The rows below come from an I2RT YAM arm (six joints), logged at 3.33 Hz.
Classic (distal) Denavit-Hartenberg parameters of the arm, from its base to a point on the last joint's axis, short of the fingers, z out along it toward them. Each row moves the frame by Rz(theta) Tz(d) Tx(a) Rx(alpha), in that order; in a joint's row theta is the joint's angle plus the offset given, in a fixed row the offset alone. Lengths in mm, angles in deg.
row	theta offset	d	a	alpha
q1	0	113.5	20	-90
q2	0	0	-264	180
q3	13.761	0	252.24	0
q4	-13.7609	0	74	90
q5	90	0	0	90
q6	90	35.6	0	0
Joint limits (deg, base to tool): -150..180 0..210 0..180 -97..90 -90..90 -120..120
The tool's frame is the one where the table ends.
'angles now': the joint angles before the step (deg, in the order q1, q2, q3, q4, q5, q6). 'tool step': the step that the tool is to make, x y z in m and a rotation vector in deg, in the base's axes. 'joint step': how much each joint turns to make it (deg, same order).
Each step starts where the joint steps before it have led.
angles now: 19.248 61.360 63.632 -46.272 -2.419 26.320
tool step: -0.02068 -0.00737 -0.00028 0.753 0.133 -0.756
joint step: -0.044 -4.764 -2.194 -2.404 -0.010 1.039
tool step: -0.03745 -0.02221 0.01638 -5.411 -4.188 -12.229
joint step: -0.177 -8.068 0.786 -6.913 13.248 3.447
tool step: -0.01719 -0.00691 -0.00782 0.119 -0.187 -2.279
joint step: 0.045 -4.443 -2.809 -1.747 1.694 1.625
